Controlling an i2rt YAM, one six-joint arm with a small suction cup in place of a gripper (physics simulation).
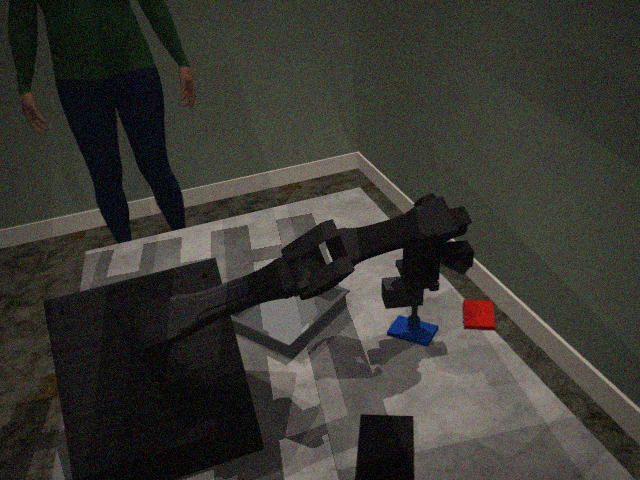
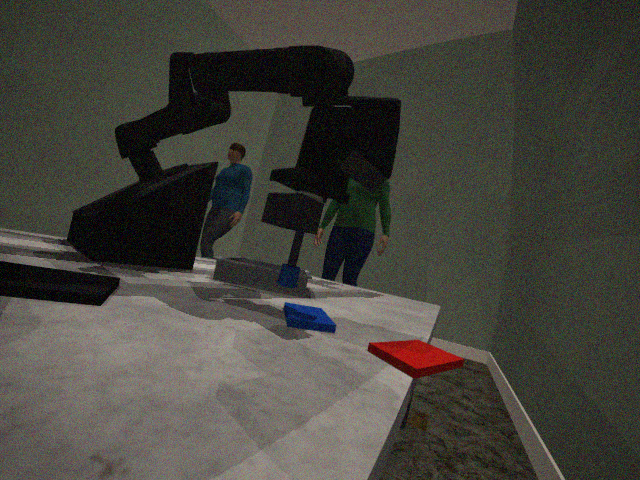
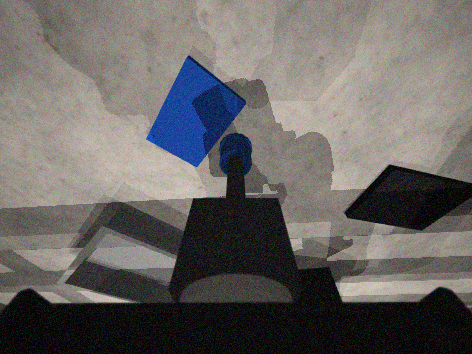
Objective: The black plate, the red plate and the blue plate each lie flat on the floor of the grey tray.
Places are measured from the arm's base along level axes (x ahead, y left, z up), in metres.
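Where they show: hand at its tool point: (image 1: 413,328) (image 2: 286,284) (image 3: 235,148); arm's base at its link origin: (image 1: 153,339) (image 2: 154,181).
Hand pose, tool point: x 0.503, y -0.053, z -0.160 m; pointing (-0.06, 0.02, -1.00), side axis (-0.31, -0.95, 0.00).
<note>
Things, the pixels of their top centre, and the offset from my tool point.
- blue plate at its top centre: (image 3: 192,122) (image 2: 307,312) (image 1: 412,328) 0.038 m down, 0.021 m ahead, 0.039 m left
- grey tray at its top centre: (image 3: 142,280) (image 1: 280,299) (image 2: 269,265) 0.001 m up, 0.210 m back, 0.252 m left
- red plate at its top centre: (image 2: 417,351) (image 1: 478,312) 0.039 m down, 0.178 m ahead, 0.009 m left
- black plate at its top centre: (image 2: 41,276) (image 1: 385,446) (image 3: 410,204) 0.038 m down, 0.190 m back, 0.203 m right
The blue plate (image 1: 400,329) (image 2: 309,317) (image 3: 182,116) lies flat on the table top, outside the grey tray (image 1: 290,349) (image 2: 242,272) (image 3: 112,284). My suction cup (image 1: 414,326) (image 2: 288,276) (image 3: 235,152) hangs a little above the table beside the blue plate, apart from it and holding nothing. The red plate (image 1: 479,314) (image 2: 415,357) lies at the table's right edge. The black plate (image 1: 385,445) (image 2: 94,288) (image 3: 385,200) lies on the table near the front.
The arm's large dark base block (image 1: 151,381) (image 2: 151,219) stands at the left. Two people (image 2: 230,190) (image 2: 356,224) stand beyond the table. The table edge (image 2: 409,386) drops to a floor with white skirting (image 1: 509,295).
</note>
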